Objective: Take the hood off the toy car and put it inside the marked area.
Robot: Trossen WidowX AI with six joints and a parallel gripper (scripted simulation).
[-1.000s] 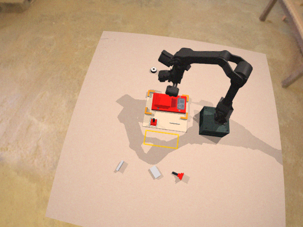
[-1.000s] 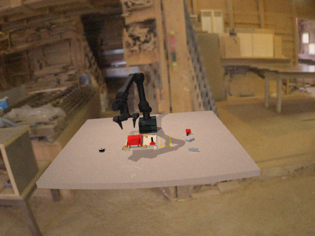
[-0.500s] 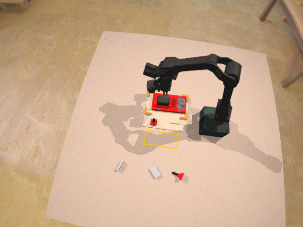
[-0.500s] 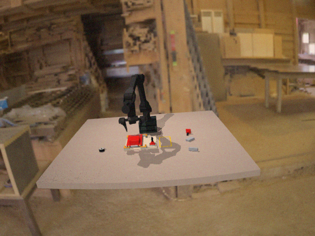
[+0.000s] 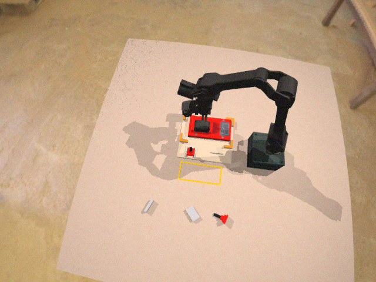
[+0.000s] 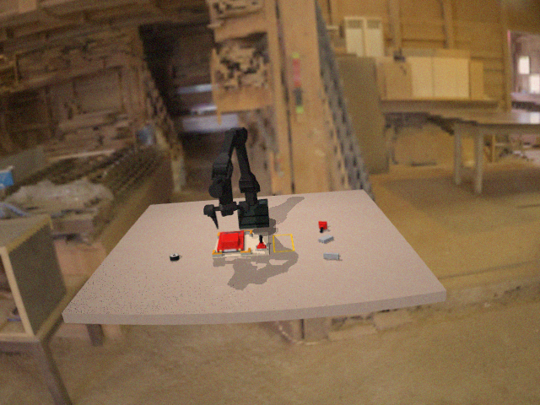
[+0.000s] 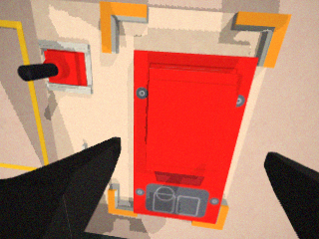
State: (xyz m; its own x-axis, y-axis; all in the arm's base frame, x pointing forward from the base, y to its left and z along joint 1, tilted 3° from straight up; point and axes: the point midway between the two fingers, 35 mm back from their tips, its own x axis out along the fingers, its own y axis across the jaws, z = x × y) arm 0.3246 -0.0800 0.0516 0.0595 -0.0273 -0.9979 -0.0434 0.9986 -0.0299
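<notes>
Right now the hood is 5 cm below my gripper tip. Round my gripper tip: black wheel: 8 cm ahead, 23 cm to the right, 8 cm below; cream fixture plate: 3 cm behind, 3 cm to the left, 8 cm below.
</notes>
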